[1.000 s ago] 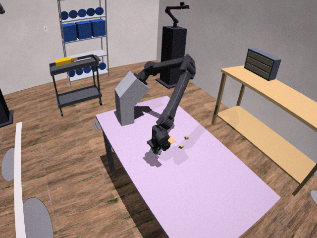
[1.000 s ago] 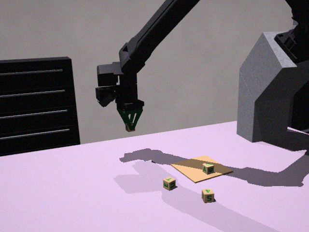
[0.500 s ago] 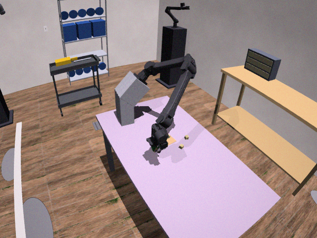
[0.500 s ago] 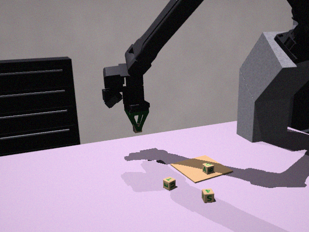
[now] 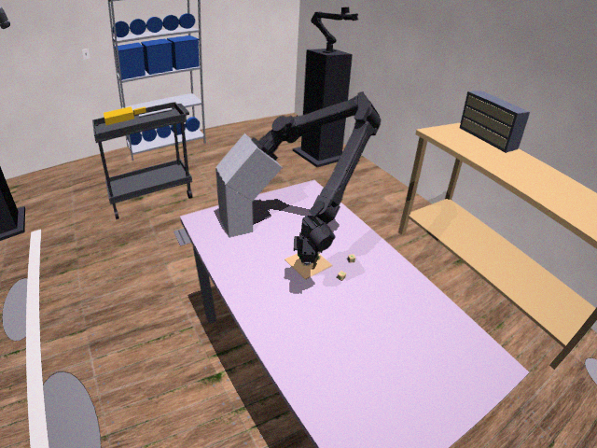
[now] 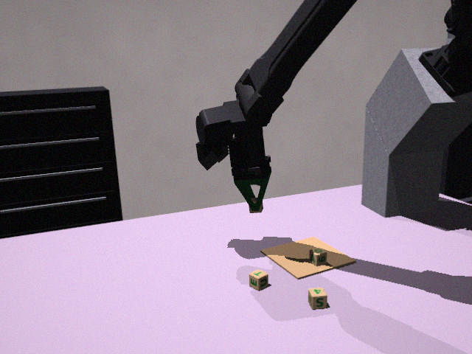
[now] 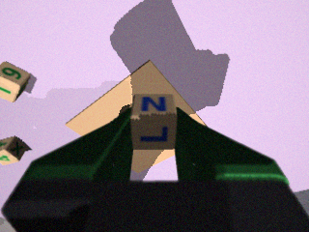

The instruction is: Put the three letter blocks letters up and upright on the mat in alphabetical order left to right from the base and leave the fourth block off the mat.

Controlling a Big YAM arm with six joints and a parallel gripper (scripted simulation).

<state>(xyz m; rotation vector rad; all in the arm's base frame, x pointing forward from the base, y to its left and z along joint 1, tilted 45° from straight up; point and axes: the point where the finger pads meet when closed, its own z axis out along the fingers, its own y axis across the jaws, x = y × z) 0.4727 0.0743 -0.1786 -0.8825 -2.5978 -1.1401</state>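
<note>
My gripper is now 80 mm past the D block, 110 mm to the right of it and 90 mm above it. Round my hand: T block 60 mm ahead, 130 mm to the left, 90 mm below; L block right at my hand; tan mat 80 mm behind, 70 mm to the left, 100 mm below.
</note>
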